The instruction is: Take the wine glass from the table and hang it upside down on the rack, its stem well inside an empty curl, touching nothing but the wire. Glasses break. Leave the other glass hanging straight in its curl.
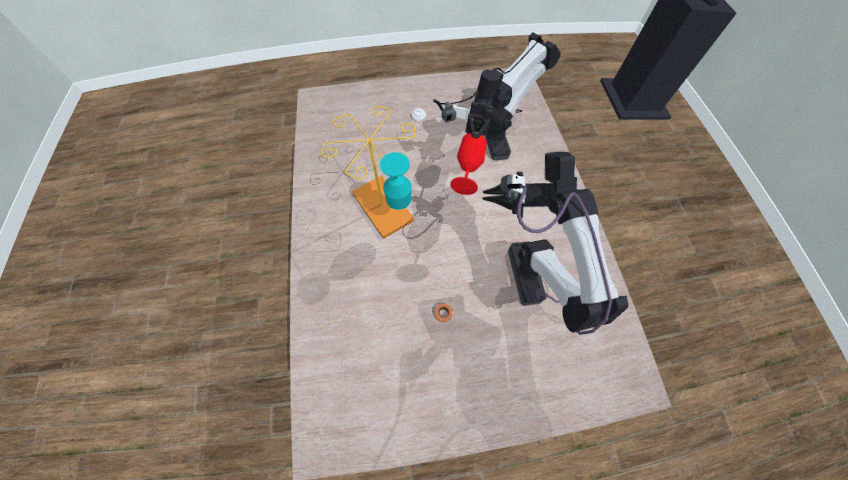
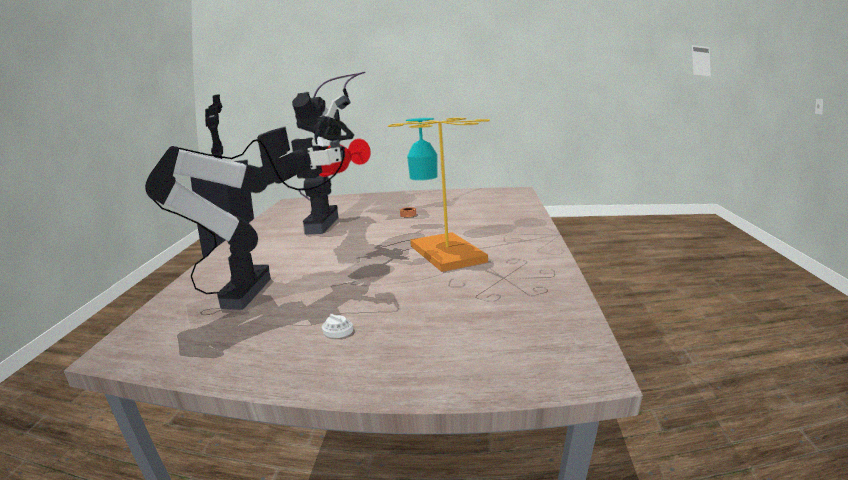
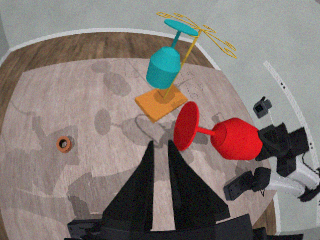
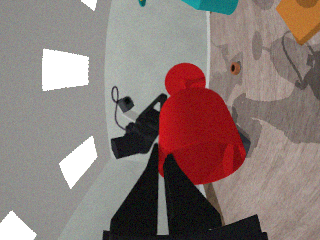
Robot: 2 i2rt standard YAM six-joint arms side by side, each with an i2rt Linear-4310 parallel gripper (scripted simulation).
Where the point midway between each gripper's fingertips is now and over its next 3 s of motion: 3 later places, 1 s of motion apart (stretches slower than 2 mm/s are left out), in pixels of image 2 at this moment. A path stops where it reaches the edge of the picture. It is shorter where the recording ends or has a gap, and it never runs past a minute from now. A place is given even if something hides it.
My left gripper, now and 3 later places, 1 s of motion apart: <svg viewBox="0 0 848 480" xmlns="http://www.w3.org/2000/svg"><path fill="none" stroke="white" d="M352 136L338 149L344 151L340 148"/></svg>
My right gripper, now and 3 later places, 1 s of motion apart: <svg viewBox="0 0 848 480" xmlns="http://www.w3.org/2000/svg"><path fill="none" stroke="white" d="M326 147L324 147L308 156L329 132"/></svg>
